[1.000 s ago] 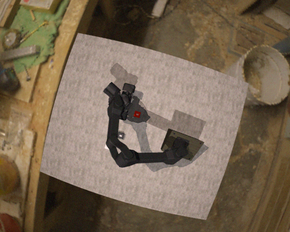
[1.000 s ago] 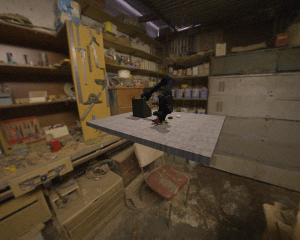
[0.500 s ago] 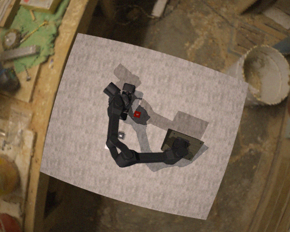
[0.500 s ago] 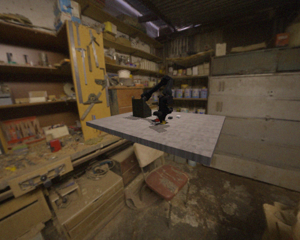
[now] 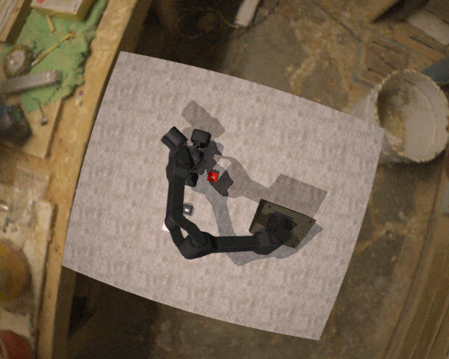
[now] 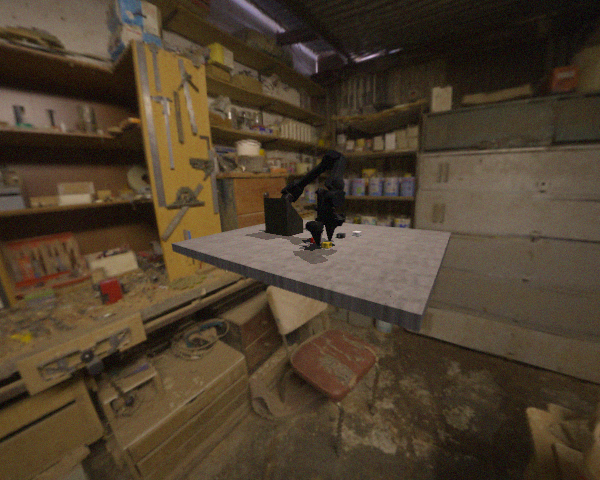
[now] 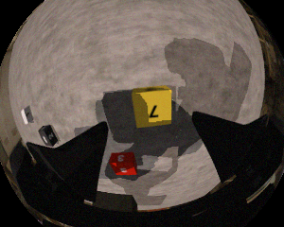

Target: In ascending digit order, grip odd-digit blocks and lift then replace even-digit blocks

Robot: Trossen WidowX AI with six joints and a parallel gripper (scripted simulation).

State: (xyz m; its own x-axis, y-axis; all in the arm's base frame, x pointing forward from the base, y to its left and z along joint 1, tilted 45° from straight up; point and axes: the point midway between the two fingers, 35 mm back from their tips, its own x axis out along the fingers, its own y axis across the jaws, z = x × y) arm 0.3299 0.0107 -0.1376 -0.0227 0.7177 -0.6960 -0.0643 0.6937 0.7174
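Right now my gripper tip is 10 mm short of the yellow block. The rest, counted from my gripper tip: white block (260 mm to the left, 20 mm ahead); red block (70 mm behind, 40 mm to the left); dark block (180 mm to the left, 30 mm behind).
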